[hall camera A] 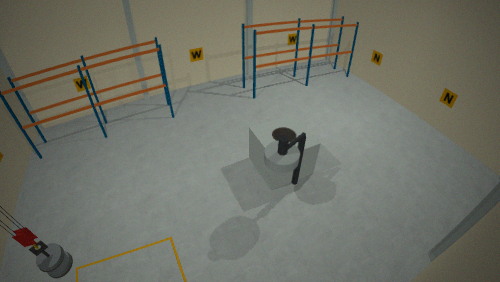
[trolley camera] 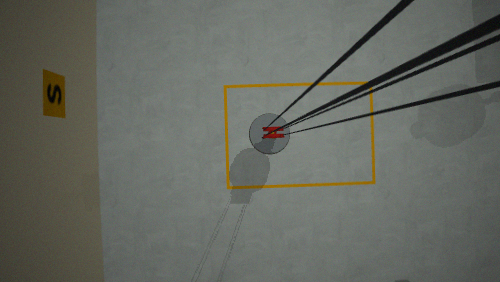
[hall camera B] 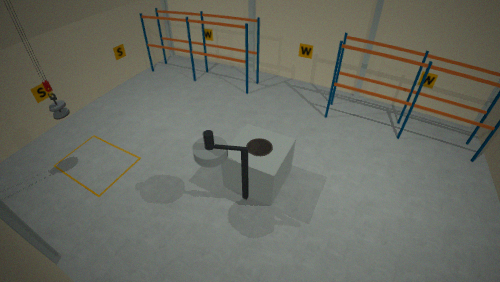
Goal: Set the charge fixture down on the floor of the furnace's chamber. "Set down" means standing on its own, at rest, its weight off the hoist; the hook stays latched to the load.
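The charge fixture [hall camera A: 54, 261] [hall camera B: 59, 109] [trolley camera: 257, 132], a grey body of stacked round discs, hangs upright from the hook [hall camera A: 38, 247] [hall camera B: 53, 97] under the red hook block [hall camera A: 25, 237] [hall camera B: 47, 86] [trolley camera: 273, 132]. The hook is shut on it. Its shadow lies apart from it on the floor, so it is in the air. The furnace [hall camera A: 311, 162] [hall camera B: 282, 165] is a grey box with a dark round opening [hall camera A: 284, 134] [hall camera B: 259, 147] in its top. Its round lid [hall camera A: 281, 157] [hall camera B: 210, 156] is swung aside on a black post and arm [hall camera A: 298, 170] [hall camera B: 245, 175]. The chamber floor is hidden.
A yellow floor rectangle [hall camera A: 125, 253] [hall camera B: 117, 146] [trolley camera: 300, 185] lies below and around the load in the trolley view. The wall marked S [hall camera B: 80, 65] [trolley camera: 50, 175] is near the load. Two blue and orange racks [hall camera A: 254, 65] [hall camera B: 247, 60] stand along the W wall.
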